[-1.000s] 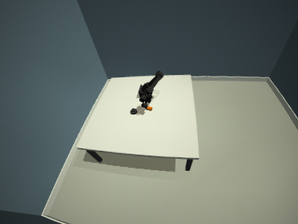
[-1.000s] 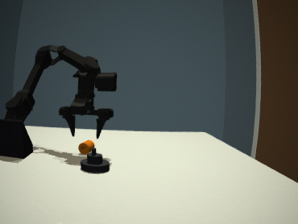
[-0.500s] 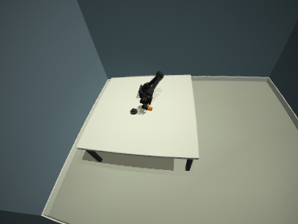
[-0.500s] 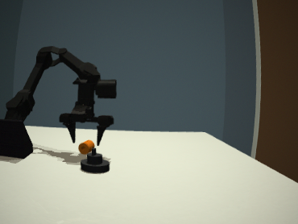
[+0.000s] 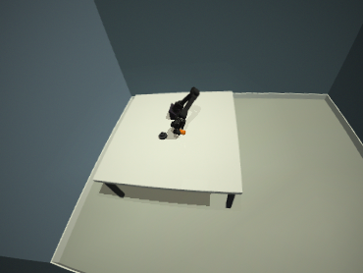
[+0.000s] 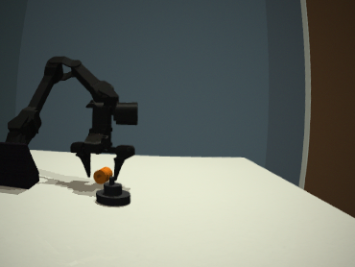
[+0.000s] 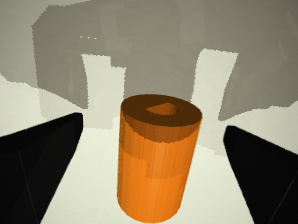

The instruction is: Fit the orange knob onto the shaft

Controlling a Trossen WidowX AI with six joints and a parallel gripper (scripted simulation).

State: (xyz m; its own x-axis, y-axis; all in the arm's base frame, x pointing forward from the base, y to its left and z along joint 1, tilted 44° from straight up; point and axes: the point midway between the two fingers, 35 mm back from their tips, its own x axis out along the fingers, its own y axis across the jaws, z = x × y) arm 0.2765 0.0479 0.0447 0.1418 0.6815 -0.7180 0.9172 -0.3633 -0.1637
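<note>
The orange knob is 1 cm to the left of my gripper tip and 1 cm above it. Round my gripper tip: dark round pedestal: 18 cm to the right, 2 cm ahead, 2 cm above.
</note>
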